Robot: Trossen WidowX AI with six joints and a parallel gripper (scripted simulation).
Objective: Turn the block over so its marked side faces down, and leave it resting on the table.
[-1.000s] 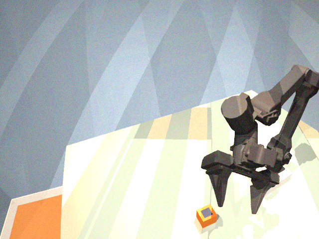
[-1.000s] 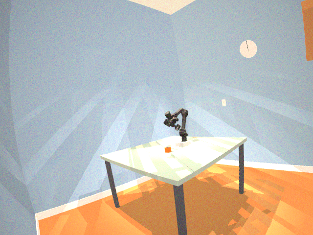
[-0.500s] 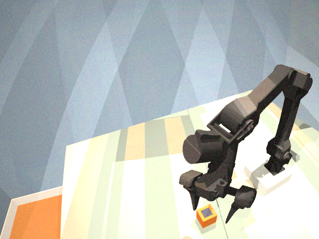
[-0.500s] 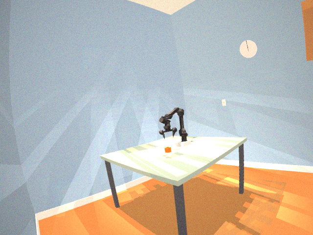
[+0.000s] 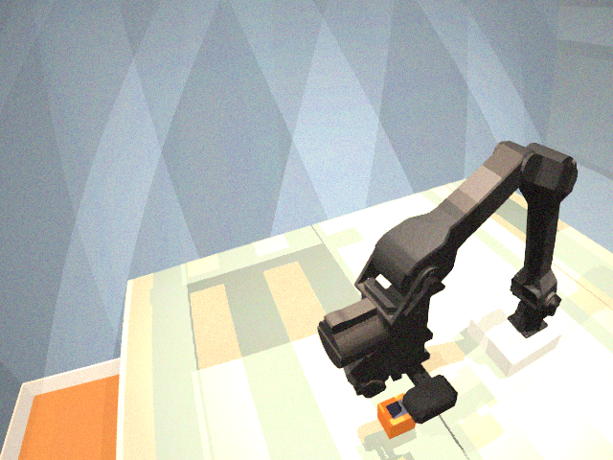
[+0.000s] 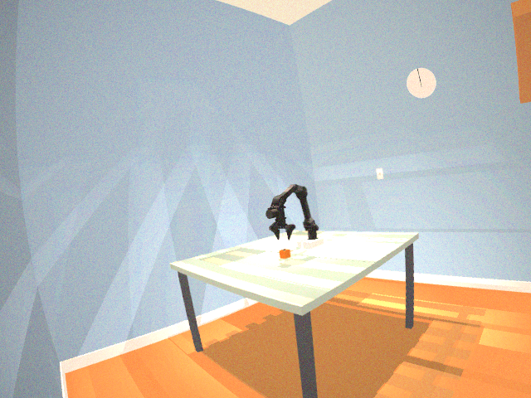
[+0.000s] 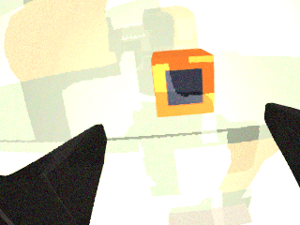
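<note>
My gripper tip is now 1 cm to the left of the orange block and 8 cm above it.
</note>
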